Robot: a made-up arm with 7 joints. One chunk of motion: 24 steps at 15 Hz.
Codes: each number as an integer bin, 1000 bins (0 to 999) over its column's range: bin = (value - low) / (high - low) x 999, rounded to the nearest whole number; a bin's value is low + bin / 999 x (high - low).
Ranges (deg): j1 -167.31..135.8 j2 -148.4..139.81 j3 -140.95..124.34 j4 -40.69..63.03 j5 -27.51..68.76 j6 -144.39..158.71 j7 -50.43..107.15
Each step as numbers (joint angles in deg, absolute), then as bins.
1 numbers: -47.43 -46.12 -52.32 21.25 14.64 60.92 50.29
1 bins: 395 355 334 597 437 677 639
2 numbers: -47.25 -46.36 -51.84 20.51 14.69 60.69 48.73
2 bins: 396 354 336 589 438 676 629
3 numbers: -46.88 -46.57 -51.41 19.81 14.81 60.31 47.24
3 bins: 397 353 337 583 439 675 619
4 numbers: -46.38 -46.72 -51.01 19.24 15.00 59.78 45.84
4 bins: 399 352 339 577 441 673 610
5 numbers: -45.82 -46.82 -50.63 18.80 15.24 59.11 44.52
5 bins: 400 352 340 573 444 671 602
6 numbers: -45.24 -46.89 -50.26 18.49 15.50 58.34 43.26
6 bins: 402 352 342 570 446 668 594
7 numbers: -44.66 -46.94 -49.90 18.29 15.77 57.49 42.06
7 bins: 404 352 343 568 449 665 586
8 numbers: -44.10 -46.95 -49.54 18.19 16.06 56.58 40.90
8 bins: 406 352 344 567 452 662 579
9 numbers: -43.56 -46.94 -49.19 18.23 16.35 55.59 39.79
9 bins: 408 352 346 567 455 659 572
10 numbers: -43.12 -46.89 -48.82 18.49 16.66 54.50 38.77
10 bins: 409 352 347 570 458 656 565
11 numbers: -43.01 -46.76 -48.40 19.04 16.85 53.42 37.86
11 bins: 410 352 349 575 460 652 560
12 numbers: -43.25 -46.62 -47.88 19.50 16.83 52.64 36.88
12 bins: 409 353 350 580 460 649 554
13 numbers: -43.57 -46.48 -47.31 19.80 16.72 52.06 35.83
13 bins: 408 353 353 583 459 647 547
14 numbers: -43.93 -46.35 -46.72 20.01 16.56 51.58 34.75
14 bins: 407 354 355 585 457 646 540
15 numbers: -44.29 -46.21 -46.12 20.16 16.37 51.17 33.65
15 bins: 405 354 357 586 455 645 533
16 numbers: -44.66 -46.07 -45.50 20.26 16.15 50.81 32.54
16 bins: 404 355 359 587 453 643 526
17 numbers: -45.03 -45.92 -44.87 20.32 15.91 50.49 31.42
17 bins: 403 355 362 588 451 642 519
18 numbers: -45.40 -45.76 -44.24 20.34 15.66 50.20 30.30
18 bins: 402 356 364 588 448 641 512
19 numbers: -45.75 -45.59 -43.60 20.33 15.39 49.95 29.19
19 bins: 401 356 367 588 445 641 505
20 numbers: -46.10 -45.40 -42.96 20.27 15.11 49.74 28.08
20 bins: 399 357 369 587 442 640 498
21 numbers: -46.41 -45.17 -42.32 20.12 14.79 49.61 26.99
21 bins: 398 358 371 586 439 639 491
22 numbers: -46.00 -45.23 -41.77 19.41 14.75 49.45 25.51
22 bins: 400 358 373 579 439 639 481
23 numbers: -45.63 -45.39 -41.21 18.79 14.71 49.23 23.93
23 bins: 401 357 376 573 438 638 471
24 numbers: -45.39 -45.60 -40.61 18.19 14.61 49.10 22.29
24 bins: 402 356 378 567 437 638 461
